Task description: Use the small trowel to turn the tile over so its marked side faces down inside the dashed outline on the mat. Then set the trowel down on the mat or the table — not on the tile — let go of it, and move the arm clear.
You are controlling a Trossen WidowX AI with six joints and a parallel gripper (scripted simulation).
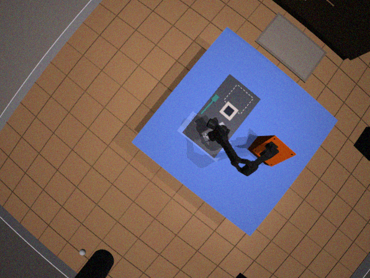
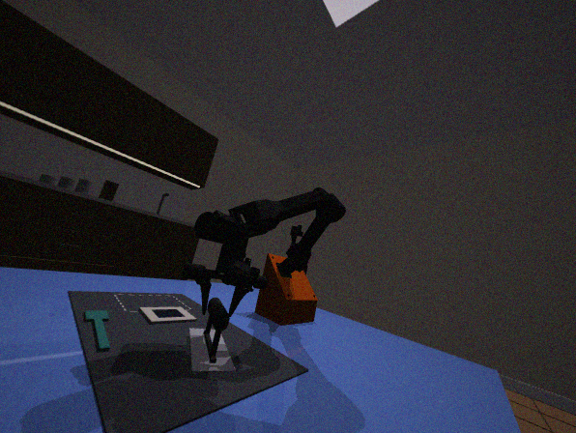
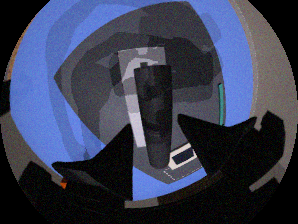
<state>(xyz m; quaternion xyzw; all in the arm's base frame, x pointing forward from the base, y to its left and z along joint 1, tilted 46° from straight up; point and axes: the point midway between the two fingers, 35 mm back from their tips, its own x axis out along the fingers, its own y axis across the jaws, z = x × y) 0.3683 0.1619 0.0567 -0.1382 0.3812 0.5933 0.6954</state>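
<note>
Now: the dark mat 150 mm to the right of my gripper tip, 80 mm below it and 30 mm ahead of it. From my gripper tip the other things lie so: teal T-shaped trowel (170 mm to the right, 170 mm ahead, 60 mm below); tile (210 mm to the right, 60 mm below, 10 mm ahead).
</note>
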